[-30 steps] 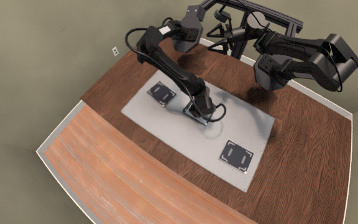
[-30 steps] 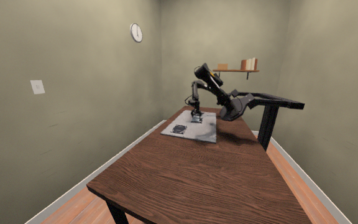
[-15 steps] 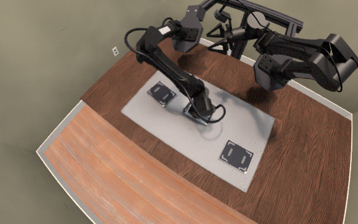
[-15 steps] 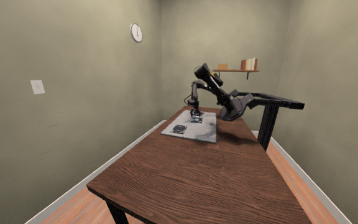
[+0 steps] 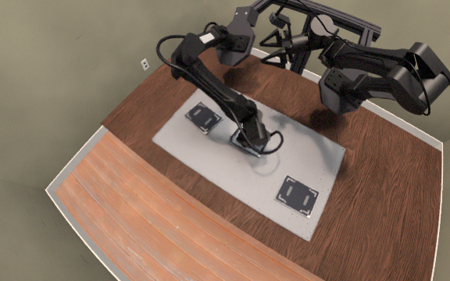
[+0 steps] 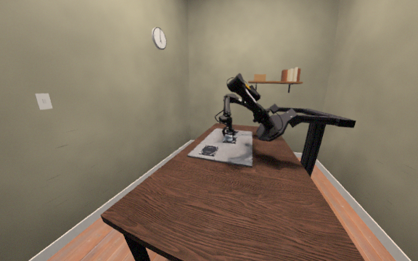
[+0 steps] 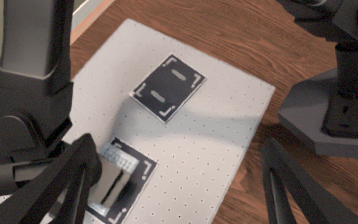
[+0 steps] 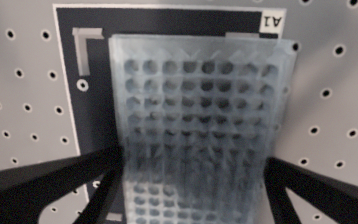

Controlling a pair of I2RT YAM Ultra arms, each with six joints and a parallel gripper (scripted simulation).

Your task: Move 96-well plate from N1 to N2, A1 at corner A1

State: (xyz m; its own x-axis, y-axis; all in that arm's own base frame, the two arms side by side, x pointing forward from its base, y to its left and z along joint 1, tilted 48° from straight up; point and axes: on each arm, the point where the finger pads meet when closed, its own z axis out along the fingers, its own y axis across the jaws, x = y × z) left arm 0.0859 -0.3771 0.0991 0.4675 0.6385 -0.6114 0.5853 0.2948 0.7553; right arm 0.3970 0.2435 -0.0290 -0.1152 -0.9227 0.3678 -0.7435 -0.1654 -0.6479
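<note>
The black plate nest is 2 cm behind my right hand and 3 cm below it. Also, from my right hand: clear 96-well plate (1 cm below); white corner label (4 cm ahead, 7 cm to the left, 2 cm below).
</note>
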